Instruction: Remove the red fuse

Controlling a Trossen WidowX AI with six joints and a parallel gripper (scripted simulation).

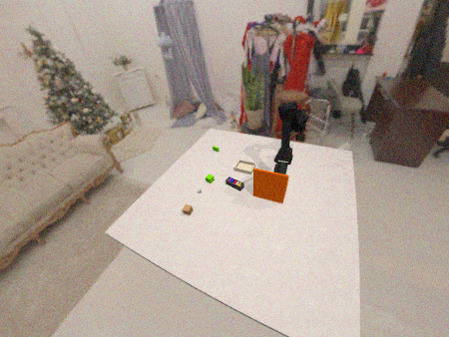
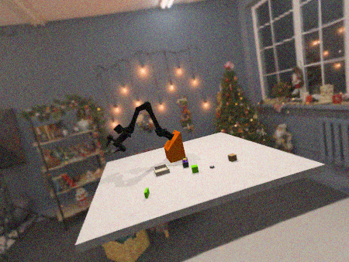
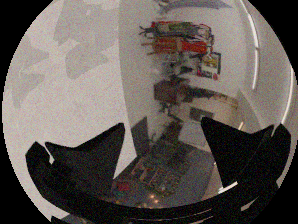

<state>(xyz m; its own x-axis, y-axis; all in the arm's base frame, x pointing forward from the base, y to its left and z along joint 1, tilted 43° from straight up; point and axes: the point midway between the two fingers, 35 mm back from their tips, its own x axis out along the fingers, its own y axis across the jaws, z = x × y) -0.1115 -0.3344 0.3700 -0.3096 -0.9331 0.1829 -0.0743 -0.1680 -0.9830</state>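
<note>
The red fuse lies 510 mm to the left of my gripper tip, 400 mm ahead of it and 170 mm below it. Round my gripper tip: cream tray 380 mm ahead, 320 mm to the left, 190 mm below; brown cube 780 mm to the left, 620 mm ahead, 170 mm below; grey piece 620 mm to the left, 620 mm ahead, 190 mm below.
</note>
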